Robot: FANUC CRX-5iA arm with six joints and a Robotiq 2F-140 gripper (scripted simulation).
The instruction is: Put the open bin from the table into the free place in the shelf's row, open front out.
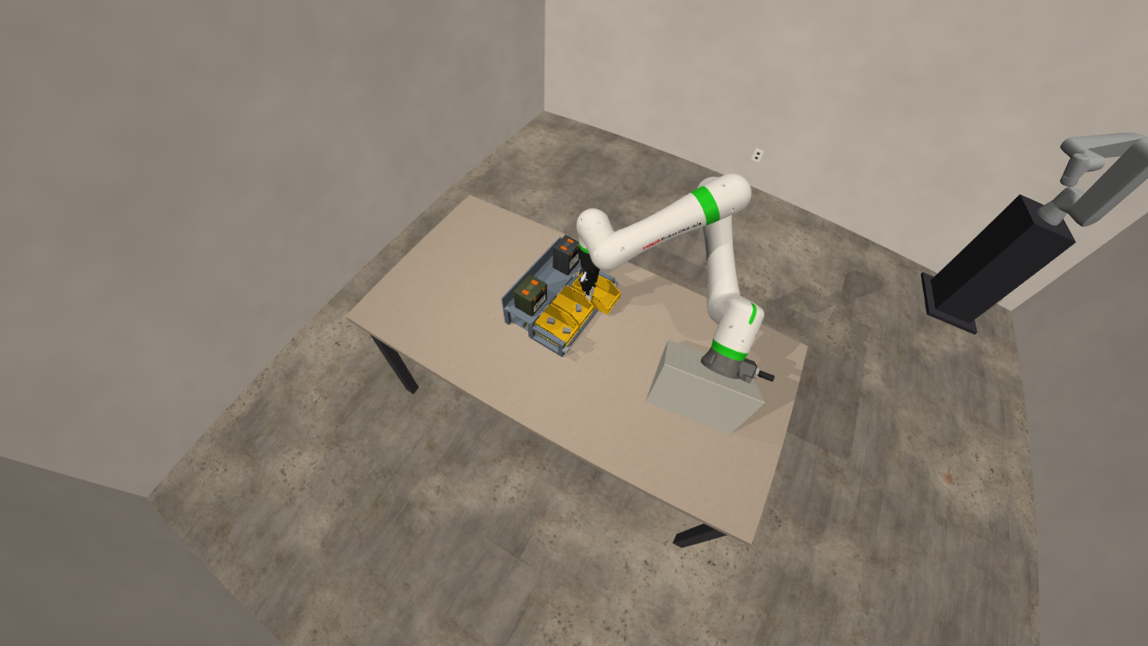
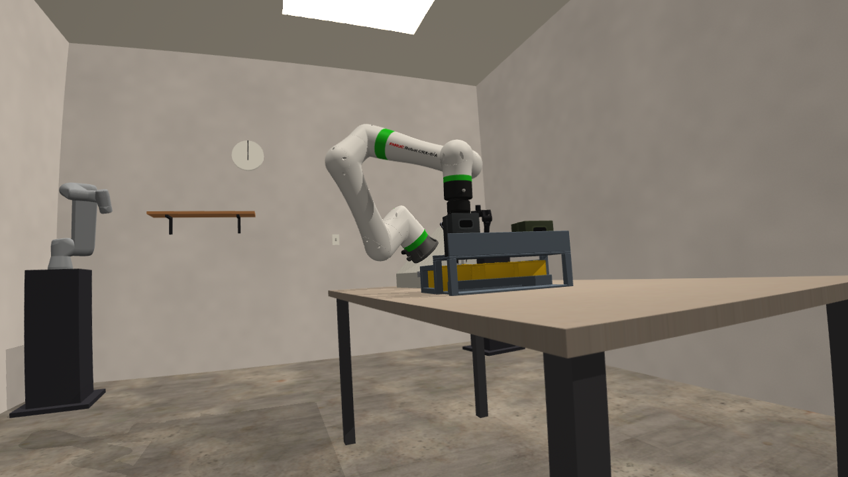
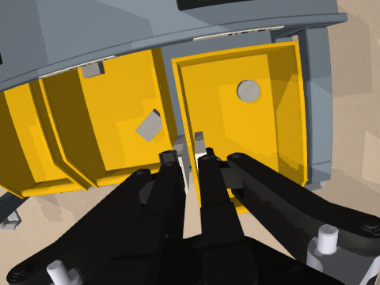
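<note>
Right now the shelf lip is 30 mm behind my hand, 70 mm to the left of it and 80 mm below it. Round my hand: grey shelf floor 100 mm ahead, 50 mm to the left, 80 mm below.
</note>
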